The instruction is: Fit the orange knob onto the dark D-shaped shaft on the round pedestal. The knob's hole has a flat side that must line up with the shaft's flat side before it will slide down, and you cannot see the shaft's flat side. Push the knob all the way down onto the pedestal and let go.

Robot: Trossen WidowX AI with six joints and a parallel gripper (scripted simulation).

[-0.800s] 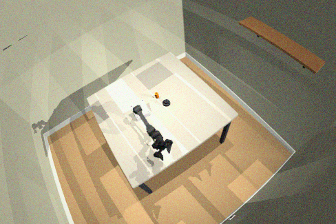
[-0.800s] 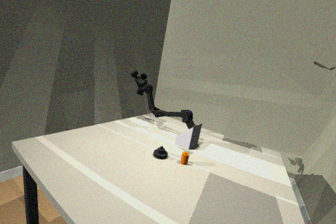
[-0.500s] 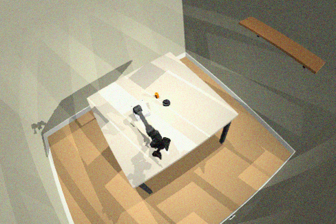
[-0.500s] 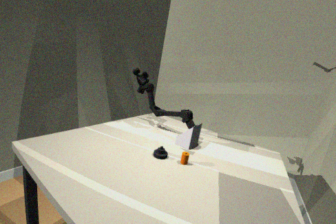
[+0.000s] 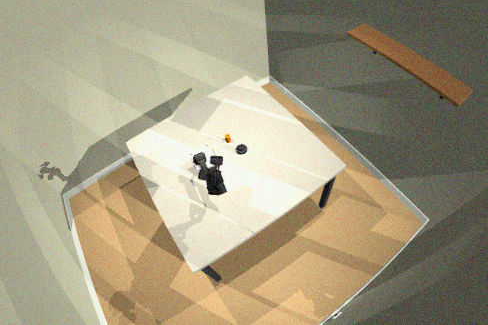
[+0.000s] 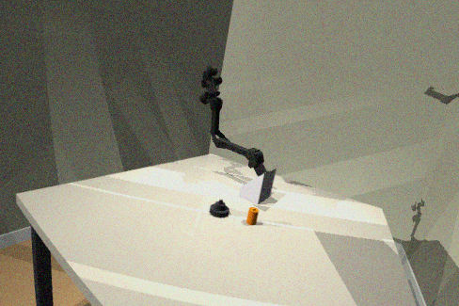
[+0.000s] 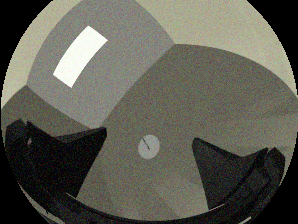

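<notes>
My gripper tip is now 640 mm above the orange knob, 630 mm to the right of it and 330 mm short of it. The rest, counted from my gripper tip: dark round pedestal 640 mm below, 490 mm to the left, 360 mm ahead.
</notes>
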